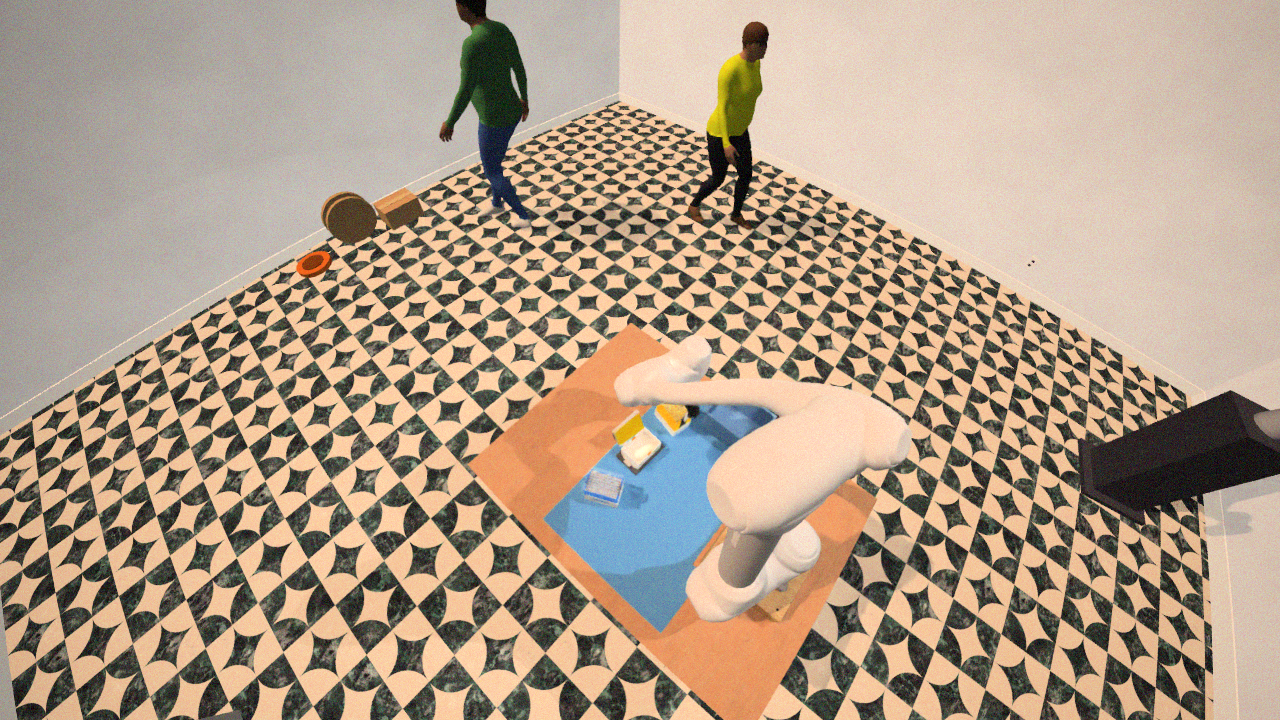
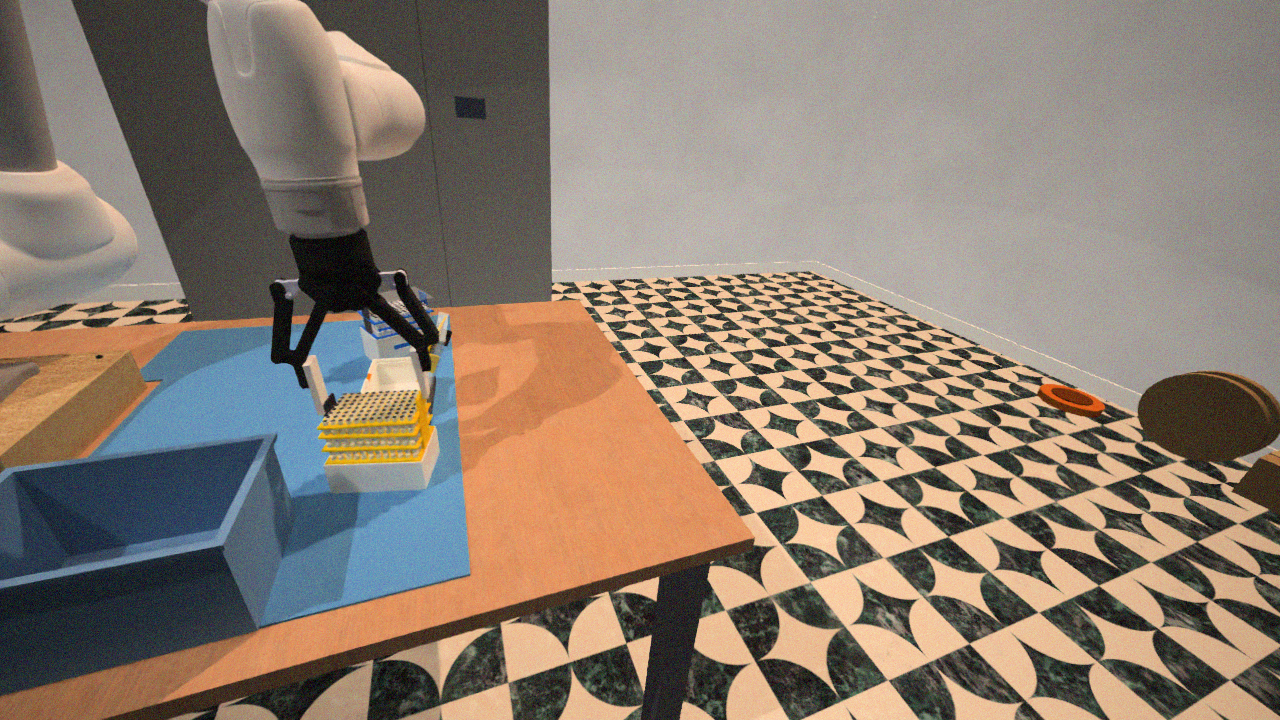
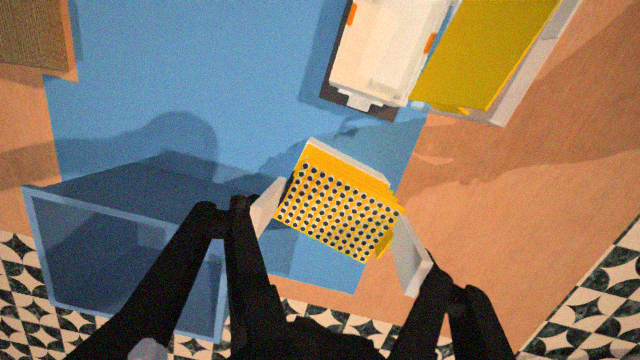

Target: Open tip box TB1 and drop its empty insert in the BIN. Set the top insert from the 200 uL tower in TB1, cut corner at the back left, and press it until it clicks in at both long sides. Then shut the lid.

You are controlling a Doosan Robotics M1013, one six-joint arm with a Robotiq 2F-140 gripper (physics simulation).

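The 200 uL tower (image 1: 673,417) (image 2: 380,447) (image 3: 345,200) is a stack of yellow inserts on a white base. Its top insert (image 2: 371,407) (image 3: 340,215) has rows of dark holes and rests on the stack. My gripper (image 2: 371,390) (image 3: 338,209) points down and is shut on this top insert, one pale pad at each short side. TB1 (image 1: 639,449) (image 2: 391,374) (image 3: 390,45) stands open behind the tower, in a dark holder, with orange tabs and no insert visible in it. Its yellow lid (image 1: 629,426) (image 3: 485,55) is swung open. The BIN (image 2: 246,519) (image 3: 125,220) is a blue open box beside the tower.
A box with blue inserts (image 1: 604,487) (image 2: 389,333) stands beyond TB1. A wooden block (image 2: 80,394) (image 3: 30,40) lies across the blue mat (image 1: 617,546) (image 2: 375,555). Two people, in green (image 1: 494,76) and yellow (image 1: 739,94), are on the floor away from the table.
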